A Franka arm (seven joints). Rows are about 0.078 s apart.
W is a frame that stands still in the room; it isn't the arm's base.
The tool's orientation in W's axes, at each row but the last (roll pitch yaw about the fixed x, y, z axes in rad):
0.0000 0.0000 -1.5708
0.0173 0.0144 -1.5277
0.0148 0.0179 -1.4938
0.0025 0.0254 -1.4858
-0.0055 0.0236 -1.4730
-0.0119 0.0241 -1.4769
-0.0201 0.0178 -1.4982
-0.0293 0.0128 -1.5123
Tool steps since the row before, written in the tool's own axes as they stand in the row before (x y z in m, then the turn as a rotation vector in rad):
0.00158 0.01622 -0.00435 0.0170 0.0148 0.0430
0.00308 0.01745 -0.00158 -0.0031 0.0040 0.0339
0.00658 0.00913 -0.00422 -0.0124 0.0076 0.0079
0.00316 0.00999 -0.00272 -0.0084 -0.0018 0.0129
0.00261 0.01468 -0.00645 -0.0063 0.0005 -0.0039
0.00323 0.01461 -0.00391 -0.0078 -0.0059 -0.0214
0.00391 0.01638 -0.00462 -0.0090 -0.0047 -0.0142
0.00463 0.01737 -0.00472 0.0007 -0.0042 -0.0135
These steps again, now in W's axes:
0.01622 -0.00158 -0.00435 0.0148 -0.0170 0.0430
0.01759 -0.00231 -0.00132 0.0033 0.0028 0.0340
0.00966 -0.00578 -0.00420 0.0065 0.0128 0.0082
0.01022 -0.00223 -0.00277 -0.0025 0.0079 0.0131
0.01481 -0.00101 -0.00659 -0.0001 0.0064 -0.0038
0.01479 -0.00175 -0.00416 -0.0069 0.0077 -0.0211
0.01652 -0.00263 -0.00502 -0.0056 0.0089 -0.0139
0.01746 -0.00355 -0.00529 -0.0046 -0.0008 -0.0134

